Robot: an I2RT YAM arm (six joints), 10 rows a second.
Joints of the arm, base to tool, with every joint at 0 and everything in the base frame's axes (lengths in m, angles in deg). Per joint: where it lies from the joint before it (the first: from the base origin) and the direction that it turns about. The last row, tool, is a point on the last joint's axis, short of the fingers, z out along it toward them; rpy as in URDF.
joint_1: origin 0 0 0.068 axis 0 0 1
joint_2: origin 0.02 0.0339 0.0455 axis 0 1 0
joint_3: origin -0.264 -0.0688 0 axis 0 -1 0
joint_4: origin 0.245 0.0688 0.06 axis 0 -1 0
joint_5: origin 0.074 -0.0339 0.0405 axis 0 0 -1
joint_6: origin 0.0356 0 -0.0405 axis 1 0 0
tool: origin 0 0 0 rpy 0 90 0
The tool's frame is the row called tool.
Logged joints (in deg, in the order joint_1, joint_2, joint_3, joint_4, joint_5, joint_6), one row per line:
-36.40 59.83 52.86 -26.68 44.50 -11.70
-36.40 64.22 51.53 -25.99 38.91 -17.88
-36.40 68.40 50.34 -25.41 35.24 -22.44
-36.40 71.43 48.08 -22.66 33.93 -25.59
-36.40 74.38 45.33 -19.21 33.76 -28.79
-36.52 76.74 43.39 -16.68 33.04 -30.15
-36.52 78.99 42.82 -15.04 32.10 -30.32
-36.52 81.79 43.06 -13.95 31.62 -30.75
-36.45 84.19 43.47 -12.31 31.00 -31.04
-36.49 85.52 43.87 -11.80 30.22 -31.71
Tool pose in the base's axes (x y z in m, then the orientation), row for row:
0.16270 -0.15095 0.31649 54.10 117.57 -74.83
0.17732 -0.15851 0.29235 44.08 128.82 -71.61
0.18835 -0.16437 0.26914 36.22 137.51 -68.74
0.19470 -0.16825 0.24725 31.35 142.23 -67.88
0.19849 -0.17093 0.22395 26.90 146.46 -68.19
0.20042 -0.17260 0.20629 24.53 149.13 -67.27
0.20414 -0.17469 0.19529 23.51 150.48 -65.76
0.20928 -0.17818 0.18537 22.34 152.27 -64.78
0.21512 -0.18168 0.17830 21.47 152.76 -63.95
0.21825 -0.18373 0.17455 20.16 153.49 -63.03
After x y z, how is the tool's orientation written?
As a rotation vector, in degrees.
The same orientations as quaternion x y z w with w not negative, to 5 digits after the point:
0.34914 0.75874 -0.48292 0.26307
0.27910 0.81565 -0.45341 0.22634
0.22509 0.85455 -0.42718 0.19129
0.19234 0.87260 -0.41645 0.16775
0.16260 0.88530 -0.41219 0.14107
0.14708 0.89420 -0.40336 0.12681
0.14064 0.90021 -0.39340 0.12277
0.13293 0.90603 -0.38545 0.11339
0.12774 0.90889 -0.38049 0.11328
0.11985 0.91252 -0.37472 0.11192

